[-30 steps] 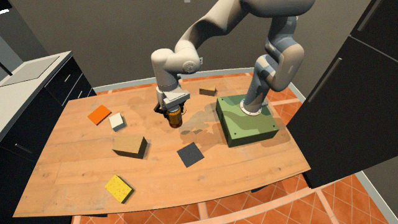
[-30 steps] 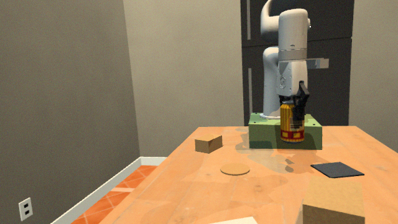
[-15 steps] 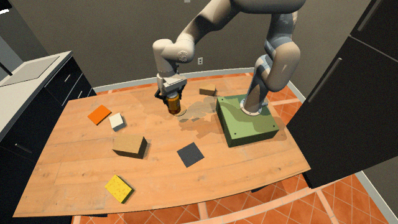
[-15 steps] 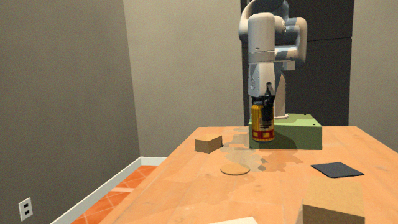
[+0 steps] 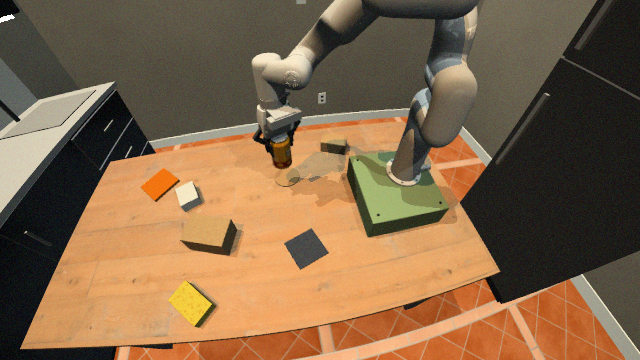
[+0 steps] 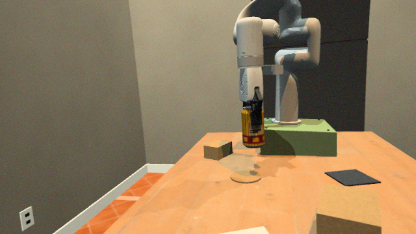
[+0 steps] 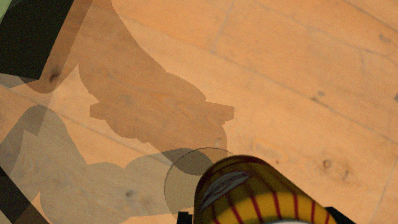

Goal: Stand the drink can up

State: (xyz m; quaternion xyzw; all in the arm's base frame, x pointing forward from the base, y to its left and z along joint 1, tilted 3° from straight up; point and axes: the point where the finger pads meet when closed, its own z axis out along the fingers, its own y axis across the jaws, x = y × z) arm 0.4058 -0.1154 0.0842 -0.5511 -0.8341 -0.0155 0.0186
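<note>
My gripper is now 10 mm past the round cork coaster, 30 mm to the left of it and 190 mm above it. The rest, counted from my hand: drink can 30 mm below; then dark square coaster 30 mm behind, 280 mm to the left, 190 mm below; then small brown block 220 mm behind, 160 mm to the right, 170 mm below.
</note>
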